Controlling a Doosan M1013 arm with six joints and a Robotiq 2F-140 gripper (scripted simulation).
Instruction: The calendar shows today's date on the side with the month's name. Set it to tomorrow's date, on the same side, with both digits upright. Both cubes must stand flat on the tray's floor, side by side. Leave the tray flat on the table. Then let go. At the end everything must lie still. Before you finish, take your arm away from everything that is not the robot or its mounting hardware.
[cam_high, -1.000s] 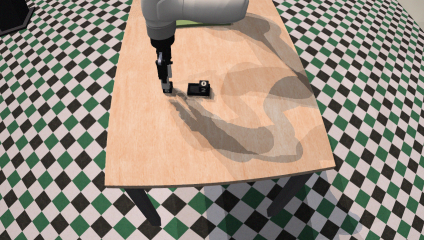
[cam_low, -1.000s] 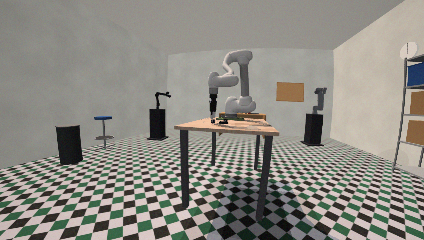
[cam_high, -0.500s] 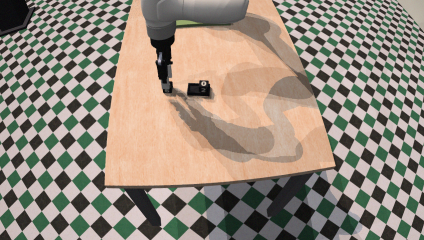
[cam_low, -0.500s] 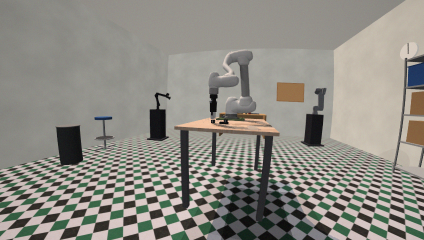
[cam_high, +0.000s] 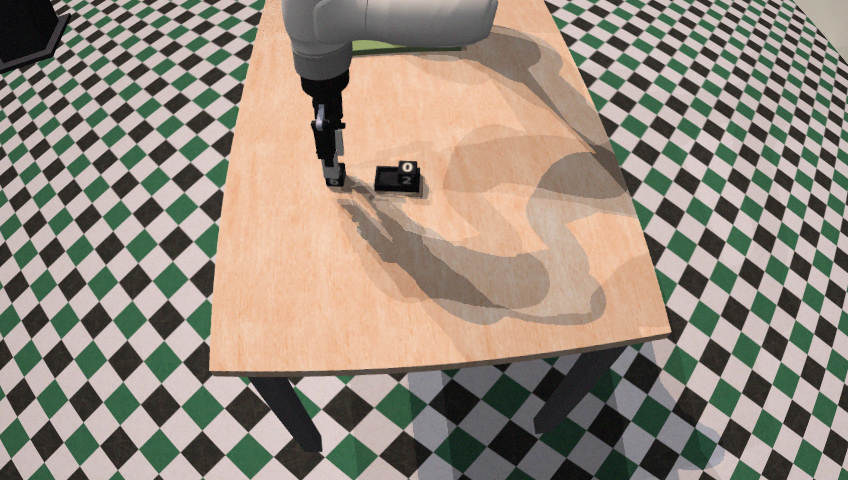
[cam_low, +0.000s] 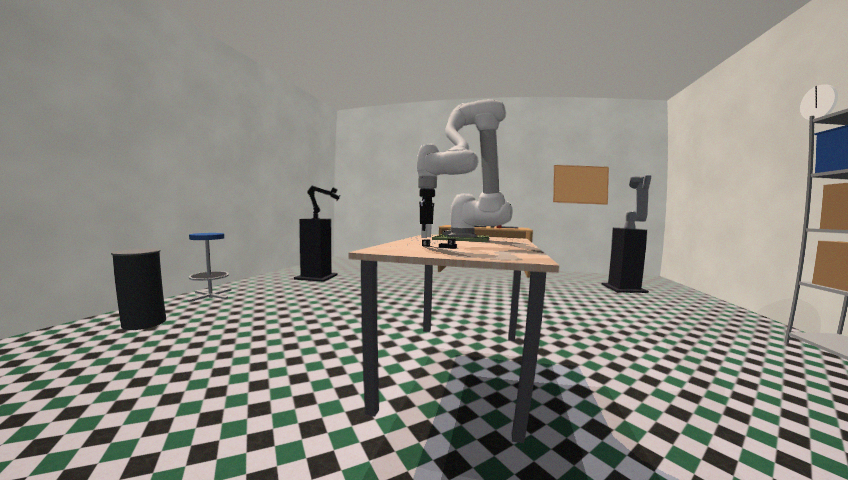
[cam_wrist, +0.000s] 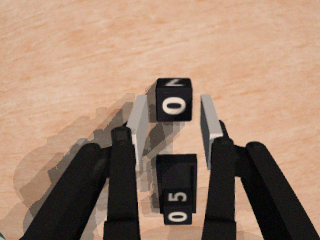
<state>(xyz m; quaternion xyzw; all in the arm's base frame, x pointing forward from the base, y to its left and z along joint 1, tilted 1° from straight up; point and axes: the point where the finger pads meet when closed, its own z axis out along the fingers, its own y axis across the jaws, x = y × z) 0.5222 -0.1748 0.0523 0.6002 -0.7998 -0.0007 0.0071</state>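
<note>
My gripper is now 120 mm to the right of the black cube, 50 mm above it and 30 mm short of it. The rest, counted from my hand: black tray (110 mm to the left, 60 mm below, 30 mm ahead).
</note>
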